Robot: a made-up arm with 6 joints. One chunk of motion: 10 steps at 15 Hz.
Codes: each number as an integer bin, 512 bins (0 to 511) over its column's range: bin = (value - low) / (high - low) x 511, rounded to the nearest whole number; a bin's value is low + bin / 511 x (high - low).
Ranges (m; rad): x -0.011..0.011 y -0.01..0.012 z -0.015..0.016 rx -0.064..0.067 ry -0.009..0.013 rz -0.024..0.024
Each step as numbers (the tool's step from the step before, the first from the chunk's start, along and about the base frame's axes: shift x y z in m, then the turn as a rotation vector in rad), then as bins.
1 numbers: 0.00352 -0.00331 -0.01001 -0.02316 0.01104 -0.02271
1 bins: 337 155 82 159 465 14
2 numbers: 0.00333 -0.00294 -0.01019 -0.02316 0.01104 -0.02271
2 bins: 333 164 79 159 465 14
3 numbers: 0.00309 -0.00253 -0.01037 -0.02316 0.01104 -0.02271
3 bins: 327 174 76 159 465 14
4 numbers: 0.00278 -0.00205 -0.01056 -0.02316 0.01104 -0.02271
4 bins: 320 185 73 159 465 14
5 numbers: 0.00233 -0.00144 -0.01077 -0.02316 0.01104 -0.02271
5 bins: 310 199 70 159 465 14
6 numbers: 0.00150 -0.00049 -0.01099 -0.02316 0.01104 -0.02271
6 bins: 290 221 66 159 465 14
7 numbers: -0.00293 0.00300 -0.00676 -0.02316 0.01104 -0.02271
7 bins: 187 302 136 159 465 14
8 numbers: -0.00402 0.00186 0.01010 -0.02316 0.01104 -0.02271
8 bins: 162 275 414 159 465 14
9 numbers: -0.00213 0.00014 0.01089 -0.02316 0.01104 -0.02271
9 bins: 206 236 427 159 465 14
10 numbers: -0.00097 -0.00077 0.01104 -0.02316 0.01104 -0.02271
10 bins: 233 214 429 159 465 14
